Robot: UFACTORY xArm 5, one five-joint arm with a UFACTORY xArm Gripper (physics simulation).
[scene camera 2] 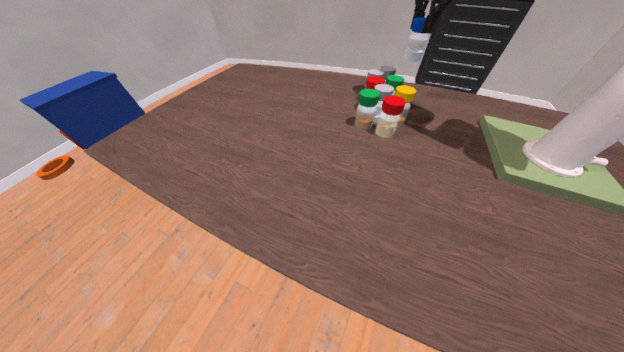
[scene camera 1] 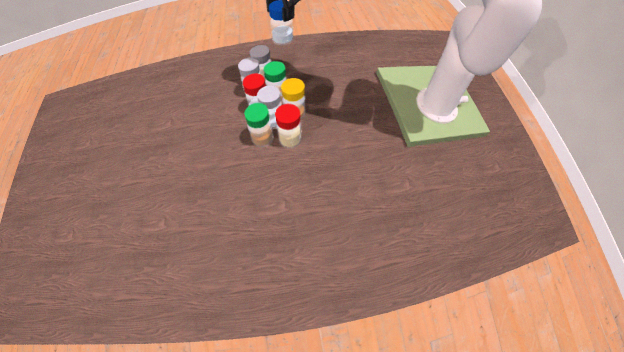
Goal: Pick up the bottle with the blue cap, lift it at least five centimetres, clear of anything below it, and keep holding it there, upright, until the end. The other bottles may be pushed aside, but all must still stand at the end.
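Places are measured from the arm's base along level axes (x ahead, y left, z up), in metres.
Where they show: gripper, between the fingertips: (scene camera 2: 420, 31) (scene camera 1: 280, 15); arm's base, origin of its link: (scene camera 2: 549, 158) (scene camera 1: 436, 105).
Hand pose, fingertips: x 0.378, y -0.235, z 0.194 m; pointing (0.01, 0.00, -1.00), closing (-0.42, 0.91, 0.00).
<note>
Each offset is from my fingertips to the top centre of the thing. Level surfaces: height alone.
The bottle with the blue cap {dx +0.000, dy -0.001, dz +0.028 m} (scene camera 1: 282, 31) (scene camera 2: 416, 41) hangs upright in the air above and behind the other bottles, apart from them. My gripper (scene camera 1: 281, 9) (scene camera 2: 421, 22) is shut on it at the cap; its upper part is cut off by the top edge in both views. The other bottles stand upright in a close group: a green-capped one {dx +0.109, dy +0.195, dz -0.115 m} (scene camera 1: 258, 124) (scene camera 2: 367, 109) and a red-capped one {dx +0.043, dy +0.220, dz -0.115 m} (scene camera 1: 288, 125) (scene camera 2: 390, 116) at the front, a yellow-capped one {dx +0.011, dy +0.143, dz -0.115 m} (scene camera 1: 293, 91) (scene camera 2: 405, 95) at the right, and more red, green, light and grey caps behind, their bodies partly hidden.
The arm's base stands on a green plate (scene camera 1: 450, 131) (scene camera 2: 515, 172) right of the bottles. A black slatted panel (scene camera 2: 475, 45) stands behind the brown table {dz -0.220 m} (scene camera 1: 280, 225) (scene camera 2: 300, 200). A blue box (scene camera 2: 95, 110) and an orange ring (scene camera 2: 44, 173) are at the left in scene camera 2.
</note>
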